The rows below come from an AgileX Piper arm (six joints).
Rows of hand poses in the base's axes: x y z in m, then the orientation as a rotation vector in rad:
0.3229, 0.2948, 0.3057, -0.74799, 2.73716, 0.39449
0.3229, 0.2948, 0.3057, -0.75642, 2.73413, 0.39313
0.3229, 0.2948, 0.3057, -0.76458, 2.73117, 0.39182
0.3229, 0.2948, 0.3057, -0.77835, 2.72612, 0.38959
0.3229, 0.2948, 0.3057, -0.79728, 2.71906, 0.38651
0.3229, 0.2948, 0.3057, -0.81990, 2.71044, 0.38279
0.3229, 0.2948, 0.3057, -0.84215, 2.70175, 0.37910
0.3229, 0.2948, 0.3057, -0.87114, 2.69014, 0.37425
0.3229, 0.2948, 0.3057, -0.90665, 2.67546, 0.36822
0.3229, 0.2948, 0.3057, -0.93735, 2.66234, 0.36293
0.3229, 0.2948, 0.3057, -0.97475, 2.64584, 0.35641
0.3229, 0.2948, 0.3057, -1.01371, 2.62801, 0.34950
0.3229, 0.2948, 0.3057, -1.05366, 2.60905, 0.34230
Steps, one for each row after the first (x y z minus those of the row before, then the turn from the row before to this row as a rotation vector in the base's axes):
0.0000, 0.0000, 0.0000, -0.00120, -0.00208, 0.00582
0.0000, 0.0000, 0.0000, -0.00116, -0.00201, 0.00564
0.0000, 0.0000, 0.0000, -0.00197, -0.00340, 0.00954
0.0000, 0.0000, 0.0000, -0.00271, -0.00468, 0.01315
0.0000, 0.0000, 0.0000, -0.00325, -0.00561, 0.01576
0.0000, 0.0000, 0.0000, -0.00320, -0.00555, 0.01556
0.0000, 0.0000, 0.0000, -0.00419, -0.00725, 0.02036
0.0000, 0.0000, 0.0000, -0.00517, -0.00893, 0.02508
0.0000, 0.0000, 0.0000, -0.00450, -0.00778, 0.02181
0.0000, 0.0000, 0.0000, -0.00551, -0.00952, 0.02674
0.0000, 0.0000, 0.0000, -0.00578, -0.01000, 0.02805
0.0000, 0.0000, 0.0000, -0.00597, -0.01033, 0.02899

